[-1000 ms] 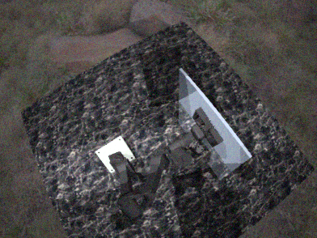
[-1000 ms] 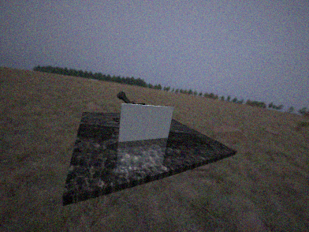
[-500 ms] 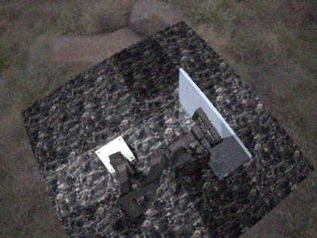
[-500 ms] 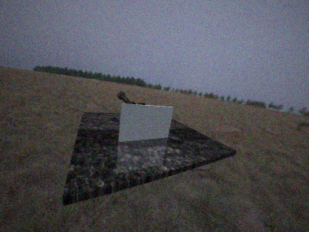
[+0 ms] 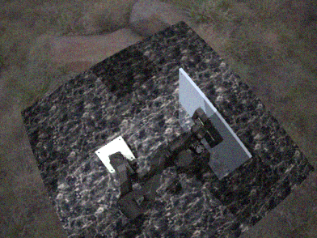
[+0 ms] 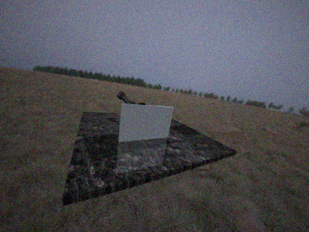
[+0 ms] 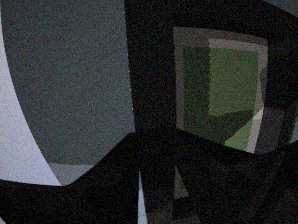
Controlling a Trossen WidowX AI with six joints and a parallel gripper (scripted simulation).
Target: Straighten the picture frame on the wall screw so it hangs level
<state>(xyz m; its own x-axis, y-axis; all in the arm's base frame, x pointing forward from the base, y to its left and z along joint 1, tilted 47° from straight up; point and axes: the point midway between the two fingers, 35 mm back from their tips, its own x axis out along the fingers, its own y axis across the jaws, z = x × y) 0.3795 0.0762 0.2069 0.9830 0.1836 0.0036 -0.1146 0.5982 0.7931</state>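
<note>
Now: the picture frame 5 cm below my gripper tip and 1 cm to the left of it. Round my gripper tip: wall panel 6 cm below, 3 cm to the left, 1 cm ahead.
</note>
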